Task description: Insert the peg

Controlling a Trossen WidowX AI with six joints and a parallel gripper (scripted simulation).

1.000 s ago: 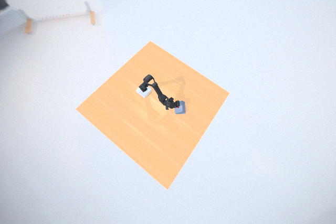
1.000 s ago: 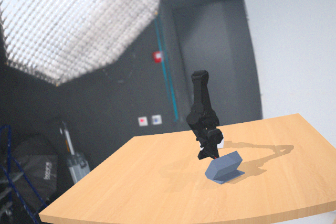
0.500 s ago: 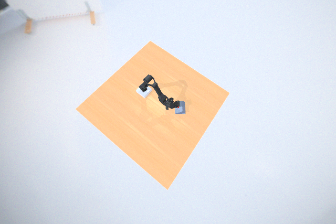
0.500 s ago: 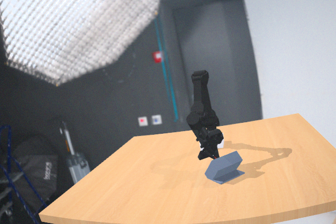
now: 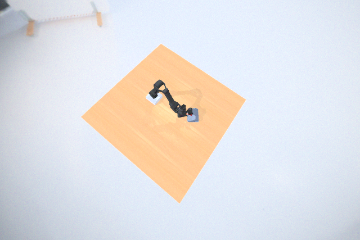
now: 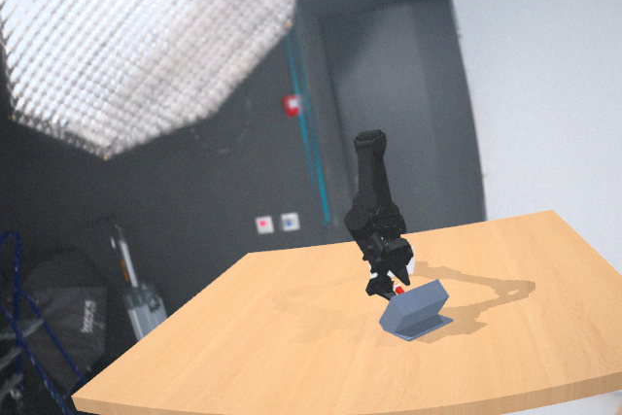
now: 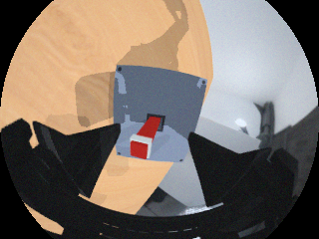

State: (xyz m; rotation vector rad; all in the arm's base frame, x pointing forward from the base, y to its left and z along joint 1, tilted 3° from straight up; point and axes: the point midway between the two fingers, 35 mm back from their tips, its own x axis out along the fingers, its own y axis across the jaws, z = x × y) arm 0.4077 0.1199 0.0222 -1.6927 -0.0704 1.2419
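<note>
Right now my gripper tip is 10 mm to the left of the red peg and 10 mm past it. Also, from my gripper tip: grey-blue sloped panel 30 mm to the left, 30 mm below, 20 mm ahead.
</note>
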